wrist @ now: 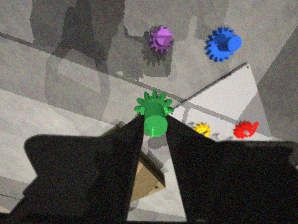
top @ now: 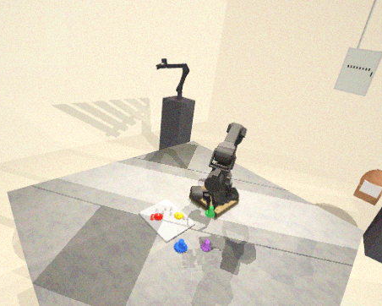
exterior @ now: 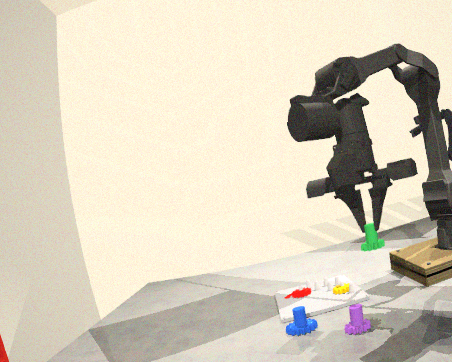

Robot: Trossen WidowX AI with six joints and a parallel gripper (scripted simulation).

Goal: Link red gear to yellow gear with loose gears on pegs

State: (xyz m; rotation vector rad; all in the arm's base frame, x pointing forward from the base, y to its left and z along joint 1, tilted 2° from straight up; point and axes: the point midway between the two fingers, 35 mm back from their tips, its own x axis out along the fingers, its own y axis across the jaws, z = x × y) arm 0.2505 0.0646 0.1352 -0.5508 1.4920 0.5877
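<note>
Right now the red gear is 21 cm to the right of my gripper tip, 12 cm below it and 7 cm ahead of it. From my gripper tip the other things lie so: purple gear 12 cm below, 7 cm ahead, 4 cm to the left; then blue gear 13 cm ahead, 12 cm below, 4 cm to the right; then green gear 1 cm below.
</note>
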